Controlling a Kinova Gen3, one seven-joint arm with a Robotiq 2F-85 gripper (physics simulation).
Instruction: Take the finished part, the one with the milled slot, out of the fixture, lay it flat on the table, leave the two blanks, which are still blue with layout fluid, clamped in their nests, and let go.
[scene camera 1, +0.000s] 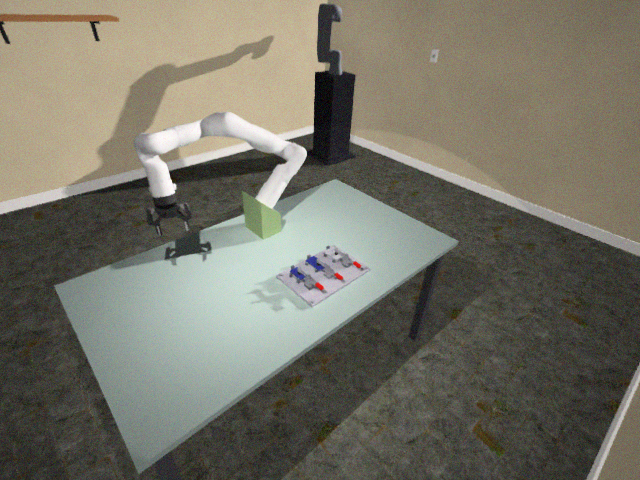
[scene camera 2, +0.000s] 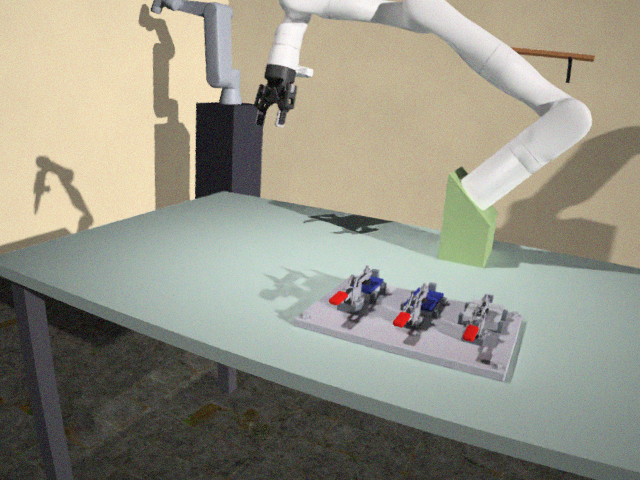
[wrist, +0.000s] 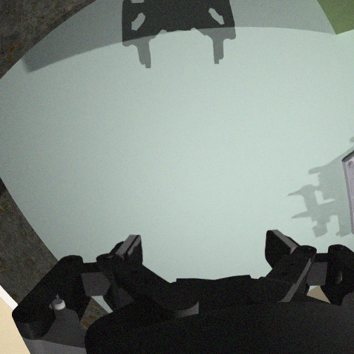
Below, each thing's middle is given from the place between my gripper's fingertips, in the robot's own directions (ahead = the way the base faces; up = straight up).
Scene:
The fixture (scene camera 2: 438, 341) is 27 cm ahead of my hand, 51 cm to the left of it and 27 cm below it.

